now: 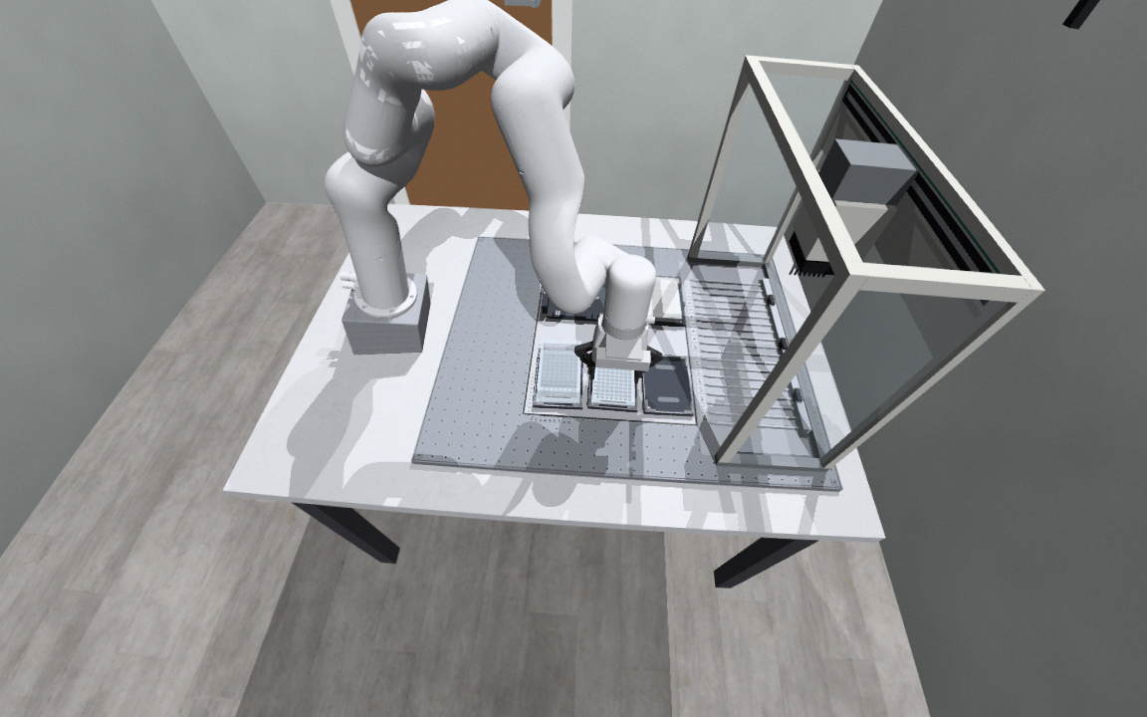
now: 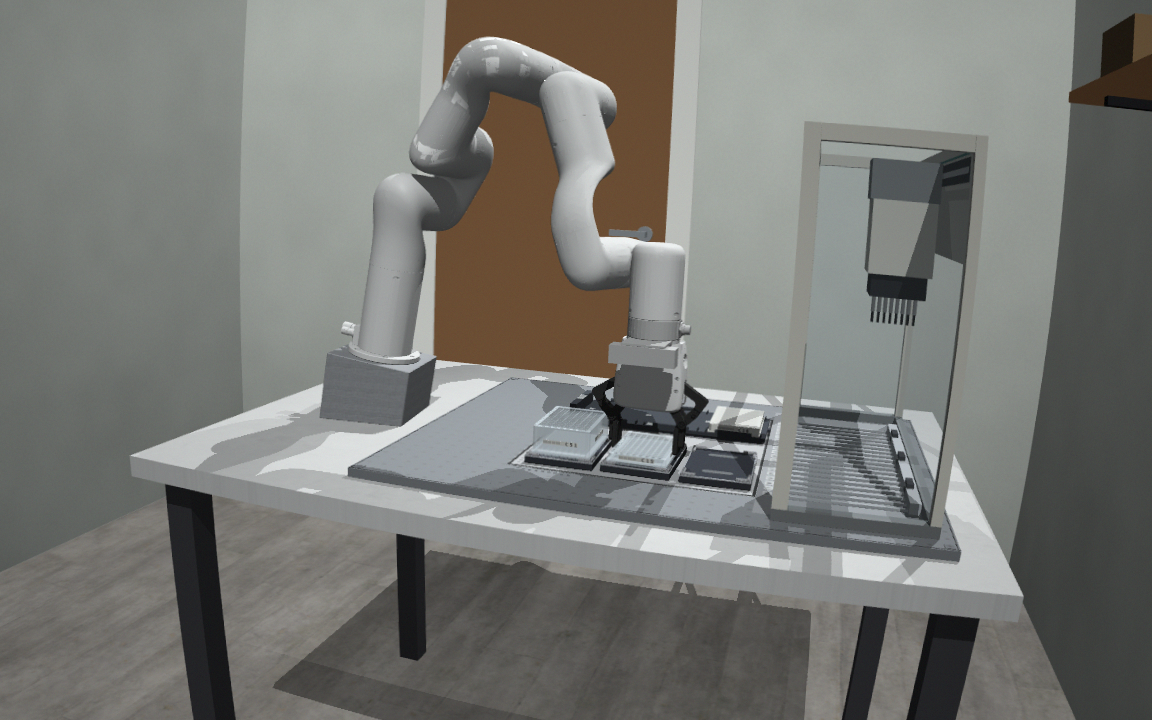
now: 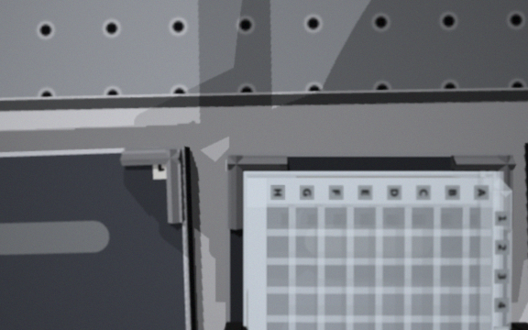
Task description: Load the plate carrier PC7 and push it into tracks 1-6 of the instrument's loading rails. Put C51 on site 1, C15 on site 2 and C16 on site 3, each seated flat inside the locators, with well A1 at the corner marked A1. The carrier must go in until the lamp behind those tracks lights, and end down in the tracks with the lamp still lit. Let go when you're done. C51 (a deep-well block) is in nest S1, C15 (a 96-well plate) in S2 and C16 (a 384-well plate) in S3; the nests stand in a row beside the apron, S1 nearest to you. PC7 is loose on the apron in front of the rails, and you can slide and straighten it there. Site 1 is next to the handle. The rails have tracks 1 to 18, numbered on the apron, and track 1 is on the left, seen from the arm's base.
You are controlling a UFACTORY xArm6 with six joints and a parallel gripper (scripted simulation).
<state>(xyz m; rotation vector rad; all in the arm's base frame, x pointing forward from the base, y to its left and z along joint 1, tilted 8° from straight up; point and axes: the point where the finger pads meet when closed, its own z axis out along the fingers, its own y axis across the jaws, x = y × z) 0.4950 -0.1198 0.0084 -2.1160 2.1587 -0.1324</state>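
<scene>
Right now the nest S2 is 20 mm below my hand. Round my hand: front post: 200 mm ahead, 160 mm to the right, 220 mm above; then nest S3: 110 mm ahead, 20 mm below; then dark carrier PC7: 230 mm to the left, 10 mm below.
</scene>
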